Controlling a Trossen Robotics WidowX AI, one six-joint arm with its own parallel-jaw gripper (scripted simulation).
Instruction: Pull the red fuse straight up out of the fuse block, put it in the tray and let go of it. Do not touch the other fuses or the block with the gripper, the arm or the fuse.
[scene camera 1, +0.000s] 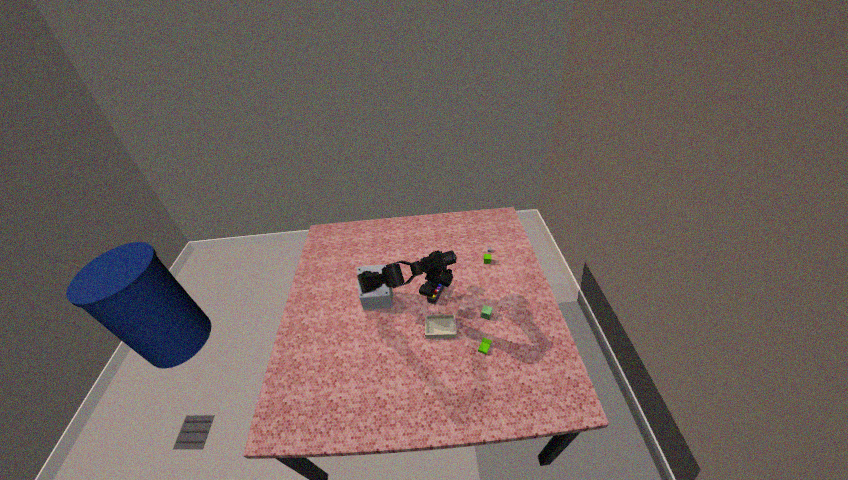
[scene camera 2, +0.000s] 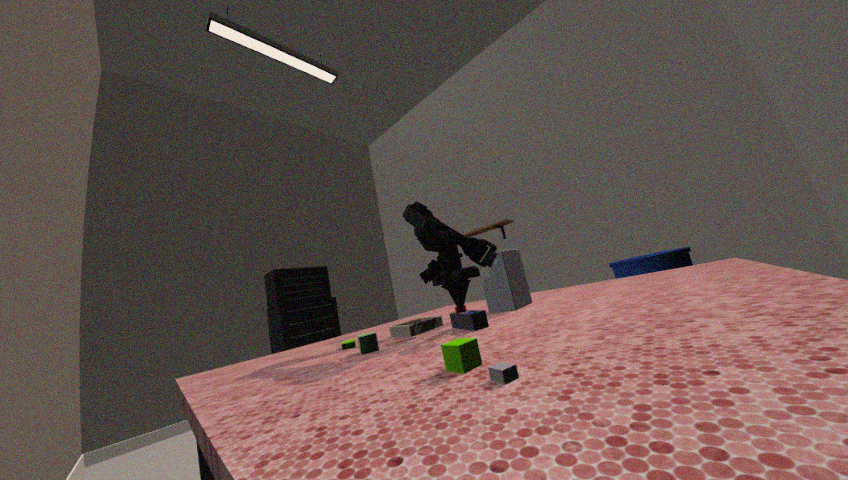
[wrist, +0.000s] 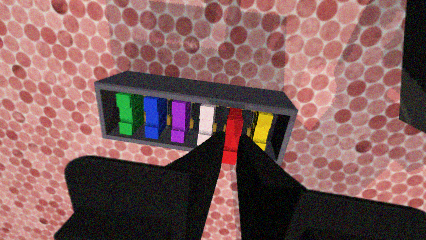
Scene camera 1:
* tray: 437, 326
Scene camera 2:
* my gripper: 460, 308
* tray: 416, 326
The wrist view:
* my gripper: 231, 139
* red fuse: 234, 124, held by my gripper
